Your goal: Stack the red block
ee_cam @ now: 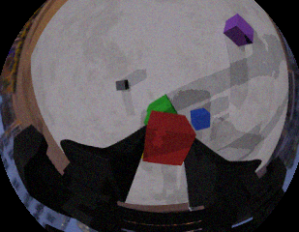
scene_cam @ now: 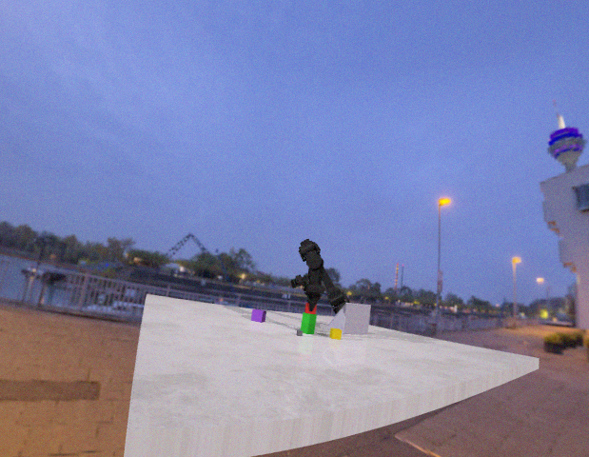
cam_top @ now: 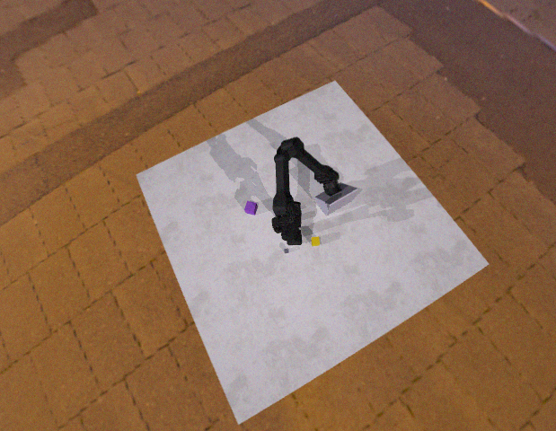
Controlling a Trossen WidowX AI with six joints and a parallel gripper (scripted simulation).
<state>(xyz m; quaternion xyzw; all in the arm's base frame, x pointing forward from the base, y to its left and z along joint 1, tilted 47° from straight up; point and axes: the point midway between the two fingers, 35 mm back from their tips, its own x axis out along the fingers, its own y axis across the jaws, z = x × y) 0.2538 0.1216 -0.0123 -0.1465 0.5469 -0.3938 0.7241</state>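
My gripper tip is 1 cm below the red block. From my gripper tip the other things lie so: yellow block (8 cm behind, 8 cm to the left, 7 cm below); tiny grey piece (7 cm ahead, 6 cm to the left, 8 cm below); blue block (4 cm behind, 7 cm to the right, 7 cm below).
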